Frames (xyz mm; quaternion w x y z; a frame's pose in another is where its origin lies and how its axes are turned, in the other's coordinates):
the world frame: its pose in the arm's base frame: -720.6 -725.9 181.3 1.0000 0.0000 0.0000 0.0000
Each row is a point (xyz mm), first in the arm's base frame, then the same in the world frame.
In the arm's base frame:
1: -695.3 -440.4 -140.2
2: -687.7 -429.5 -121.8
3: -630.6 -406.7 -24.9
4: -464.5 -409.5 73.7
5: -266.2 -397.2 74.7
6: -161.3 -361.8 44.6
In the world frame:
1: 25.3 285.5 -321.5
2: 32.9 296.4 -303.1
3: 90.0 319.2 -206.2
4: 256.1 316.4 -107.6
5: 454.4 328.7 -106.6
6: 559.3 364.1 -136.7

